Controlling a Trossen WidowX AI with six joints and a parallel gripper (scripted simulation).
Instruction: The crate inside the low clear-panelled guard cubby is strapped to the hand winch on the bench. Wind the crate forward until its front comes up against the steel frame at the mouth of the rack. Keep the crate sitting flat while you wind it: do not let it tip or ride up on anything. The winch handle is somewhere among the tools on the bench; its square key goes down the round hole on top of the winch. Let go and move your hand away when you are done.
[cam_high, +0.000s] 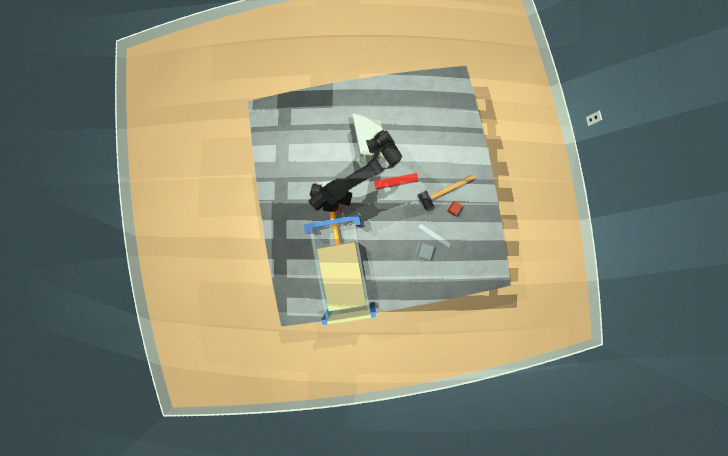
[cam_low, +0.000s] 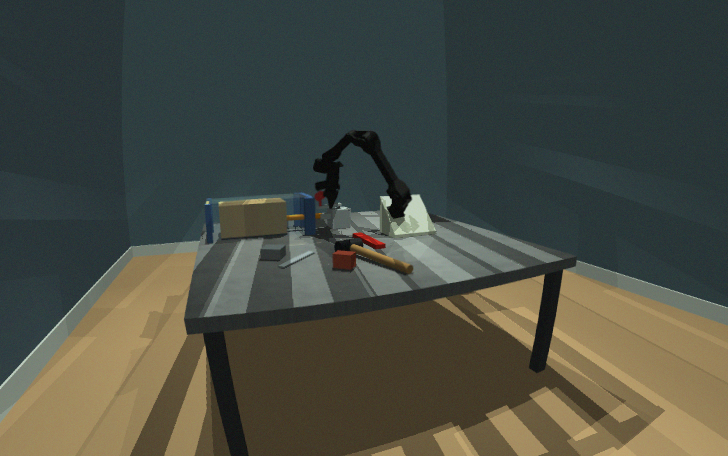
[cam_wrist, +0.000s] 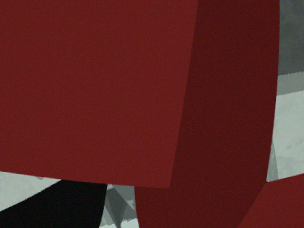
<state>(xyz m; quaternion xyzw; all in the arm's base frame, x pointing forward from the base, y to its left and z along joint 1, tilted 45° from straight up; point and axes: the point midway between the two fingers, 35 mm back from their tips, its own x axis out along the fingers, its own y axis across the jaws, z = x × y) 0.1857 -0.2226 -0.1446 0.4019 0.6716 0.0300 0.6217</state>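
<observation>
Right now the winch handle is 20 mm ahead of my gripper tip, 10 mm to the left of it and 20 mm above it. From my gripper tip the other things lie so: grey winch (60 mm behind, 10 mm to the right, 70 mm below); red flat bar (350 mm to the left, 90 mm below); red spool-shaped handle grip (60 mm ahead, 10 mm to the left, 40 mm above).
</observation>
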